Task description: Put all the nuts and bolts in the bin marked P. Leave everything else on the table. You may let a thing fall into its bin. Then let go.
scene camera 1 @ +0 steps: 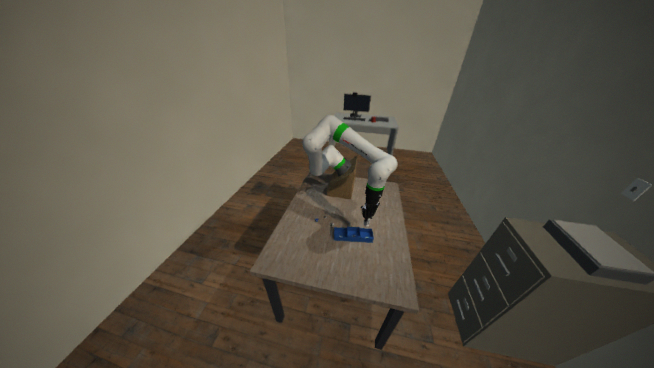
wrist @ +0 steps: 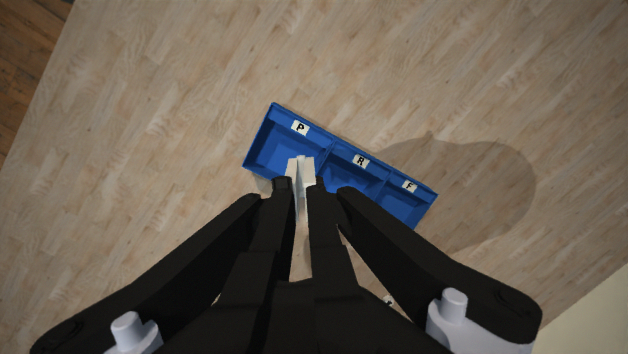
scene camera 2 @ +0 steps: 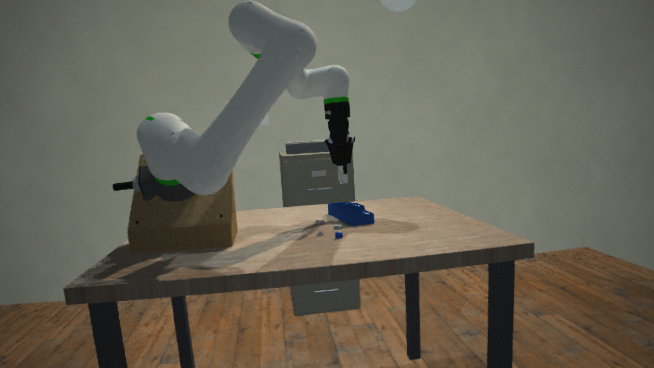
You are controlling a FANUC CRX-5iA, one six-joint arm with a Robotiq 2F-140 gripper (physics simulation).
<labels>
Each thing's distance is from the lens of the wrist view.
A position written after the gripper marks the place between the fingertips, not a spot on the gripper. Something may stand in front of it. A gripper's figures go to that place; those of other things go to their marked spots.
gripper (wrist: 302, 172): 22 cm
blue bin tray (wrist: 283, 134): 32 cm
</labels>
